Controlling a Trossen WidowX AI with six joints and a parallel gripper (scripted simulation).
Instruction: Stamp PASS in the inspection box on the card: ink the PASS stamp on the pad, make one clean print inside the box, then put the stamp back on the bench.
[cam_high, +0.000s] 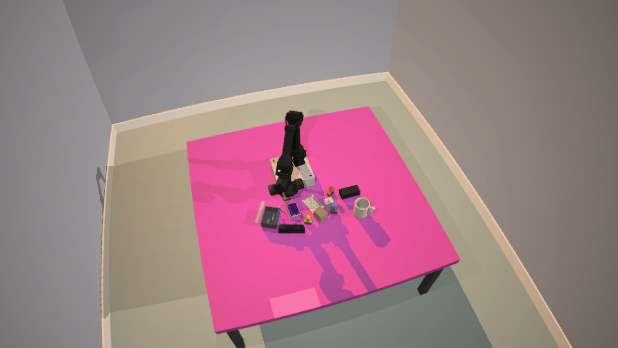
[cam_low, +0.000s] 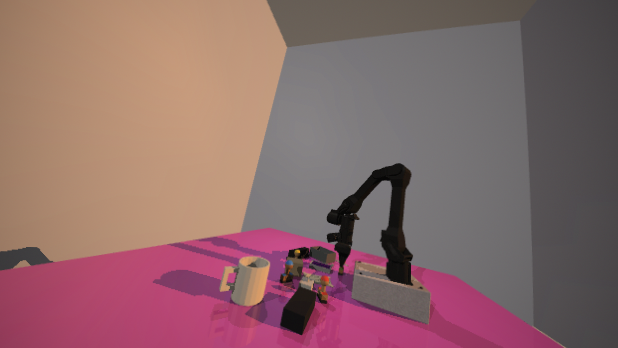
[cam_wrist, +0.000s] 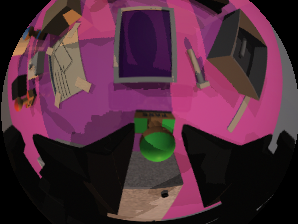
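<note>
My gripper tip is now 1 cm above the green-knobbed stamp. Round my gripper tip: purple ink pad 8 cm ahead, 3 cm below, 1 cm to the left; white card 13 cm to the left, 8 cm ahead, 3 cm below; dark tray 13 cm to the right, 10 cm ahead, 2 cm below.
</note>
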